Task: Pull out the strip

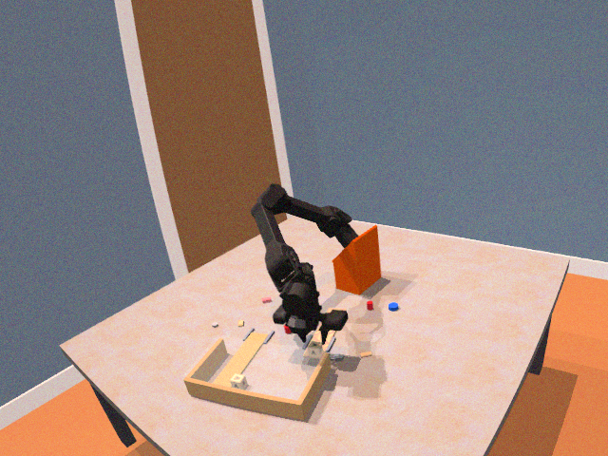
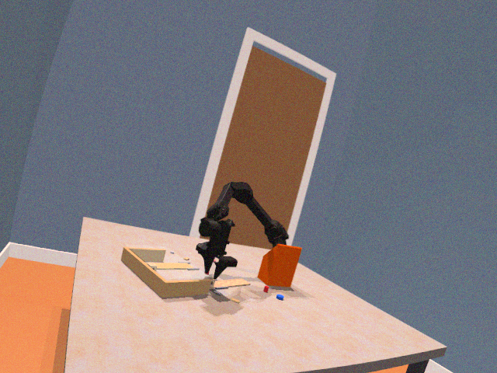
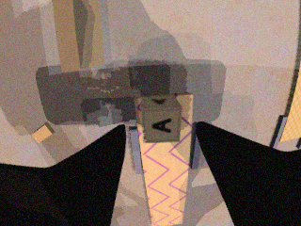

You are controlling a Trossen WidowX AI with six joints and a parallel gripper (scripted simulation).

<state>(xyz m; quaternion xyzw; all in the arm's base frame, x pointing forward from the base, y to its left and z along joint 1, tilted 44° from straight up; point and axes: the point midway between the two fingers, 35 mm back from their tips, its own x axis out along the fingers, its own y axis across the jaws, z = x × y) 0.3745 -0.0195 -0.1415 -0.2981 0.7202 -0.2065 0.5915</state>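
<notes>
Now: the strip 10 cm behind my gripper tip, 3 cm to the right of it and 4 cm below it. Also, from my gripper tip: pink piece (18 cm behind, 31 cm to the right, 4 cm below); blue disc (28 cm behind, 10 cm to the left, 4 cm below).
</notes>
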